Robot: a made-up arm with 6 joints.
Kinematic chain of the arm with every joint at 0, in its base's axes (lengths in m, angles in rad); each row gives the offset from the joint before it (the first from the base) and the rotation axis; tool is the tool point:
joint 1: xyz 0 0 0.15 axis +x
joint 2: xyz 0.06 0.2 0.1 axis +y
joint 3: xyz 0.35 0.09 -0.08 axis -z
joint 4: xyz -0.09 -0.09 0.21 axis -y
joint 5: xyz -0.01 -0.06 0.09 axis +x
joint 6: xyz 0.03 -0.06 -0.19 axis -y
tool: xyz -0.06 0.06 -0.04
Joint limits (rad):
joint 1: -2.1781..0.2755
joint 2: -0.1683..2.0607
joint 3: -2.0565..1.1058
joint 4: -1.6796..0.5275
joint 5: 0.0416..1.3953
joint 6: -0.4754..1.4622
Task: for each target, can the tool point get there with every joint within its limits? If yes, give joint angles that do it. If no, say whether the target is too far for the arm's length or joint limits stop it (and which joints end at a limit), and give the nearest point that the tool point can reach.
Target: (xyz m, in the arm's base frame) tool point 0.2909 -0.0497 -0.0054
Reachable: yes | joints -1.9103 0.7757 -0.8042 -0.6717 0.7130 -0.0770
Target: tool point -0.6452 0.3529 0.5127
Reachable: no: joint limits stop it (at a limit: joint 1, joint 2, joint 3) | nearest point -0.0640 0.3335 0.1983 | short by 0.661 m
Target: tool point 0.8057 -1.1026 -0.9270
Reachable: no: too far | nearest point 0.3688 -0.3441 -0.1861 | short by 1.147 m
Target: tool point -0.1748 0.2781 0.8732
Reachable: no: joint limits stop it (at a limit: joint 1, joint 2, joint 4, joint 5) | nearest point 0.1258 0.2838 0.5391 | short by 0.450 m
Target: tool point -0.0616 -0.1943 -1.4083
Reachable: no: too far | nearest point 0.0231 -0.0676 -0.3923 | short by 1.027 m
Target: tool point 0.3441 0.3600 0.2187
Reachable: yes | joints -0.2020 0.2452 -0.4751 0.2060 1.0934 1.1538
